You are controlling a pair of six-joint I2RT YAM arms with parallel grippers.
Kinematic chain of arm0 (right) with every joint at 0, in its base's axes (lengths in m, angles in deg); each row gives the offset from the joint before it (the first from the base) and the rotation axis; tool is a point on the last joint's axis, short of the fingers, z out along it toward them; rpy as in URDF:
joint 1: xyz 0 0 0.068 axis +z
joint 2: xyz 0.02 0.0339 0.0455 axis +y
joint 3: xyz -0.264 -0.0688 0 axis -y
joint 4: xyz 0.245 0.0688 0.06 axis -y
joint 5: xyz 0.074 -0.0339 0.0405 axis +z
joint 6: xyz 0.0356 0 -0.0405 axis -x
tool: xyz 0 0 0 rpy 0 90 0
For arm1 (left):
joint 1: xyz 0 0 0.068 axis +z
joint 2: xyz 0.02 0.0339 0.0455 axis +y
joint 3: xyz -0.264 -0.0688 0 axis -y
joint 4: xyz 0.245 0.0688 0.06 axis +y
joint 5: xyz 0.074 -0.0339 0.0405 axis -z
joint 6: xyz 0.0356 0 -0.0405 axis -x
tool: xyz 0 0 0 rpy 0 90 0
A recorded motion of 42 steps. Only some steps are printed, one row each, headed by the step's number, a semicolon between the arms.
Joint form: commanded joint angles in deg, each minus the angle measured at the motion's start. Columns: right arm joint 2, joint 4, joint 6, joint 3, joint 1, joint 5; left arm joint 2, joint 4, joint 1, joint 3, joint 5, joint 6.
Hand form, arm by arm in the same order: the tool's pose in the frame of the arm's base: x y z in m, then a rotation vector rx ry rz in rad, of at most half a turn. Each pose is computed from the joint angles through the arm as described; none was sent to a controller.
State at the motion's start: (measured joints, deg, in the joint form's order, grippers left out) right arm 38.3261 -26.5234 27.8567 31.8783 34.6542 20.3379; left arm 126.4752 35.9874 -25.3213 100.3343 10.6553 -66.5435
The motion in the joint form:
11: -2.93 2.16 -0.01 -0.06 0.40 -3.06; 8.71 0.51 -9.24 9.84 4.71 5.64
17: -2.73 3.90 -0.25 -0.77 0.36 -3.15; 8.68 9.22 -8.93 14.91 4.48 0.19
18: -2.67 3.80 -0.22 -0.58 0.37 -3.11; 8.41 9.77 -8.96 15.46 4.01 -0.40
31: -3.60 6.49 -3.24 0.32 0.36 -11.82; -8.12 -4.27 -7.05 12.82 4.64 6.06
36: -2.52 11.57 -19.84 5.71 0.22 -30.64; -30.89 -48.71 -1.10 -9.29 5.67 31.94
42: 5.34 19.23 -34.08 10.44 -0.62 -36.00; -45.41 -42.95 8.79 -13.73 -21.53 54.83
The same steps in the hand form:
11: 0.1155 0.0939 0.2604 -1.2285 1.6497 0.3880; 0.4116 -0.2950 0.1552 1.9782 1.6780 -0.1905
17: 0.1172 0.0949 0.2586 -1.2178 1.6404 0.3872; 0.4110 -0.2911 0.1743 2.0872 1.6318 -0.1766
18: 0.1172 0.0950 0.2594 -1.2185 1.6391 0.3876; 0.4110 -0.2911 0.1790 2.0934 1.6205 -0.1608
31: 0.1209 0.0911 0.2711 -1.0628 1.6580 0.2648; 0.4016 -0.2657 0.3183 1.6832 1.3992 -0.0195
36: 0.1309 0.0834 0.3107 -0.5370 1.7183 0.1732; 0.3553 -0.1877 0.4321 0.9203 1.1002 -0.0859
42: 0.1566 0.0941 0.3337 -0.2150 1.7108 0.2854; 0.3120 -0.0856 0.4813 0.1738 1.3456 0.0576

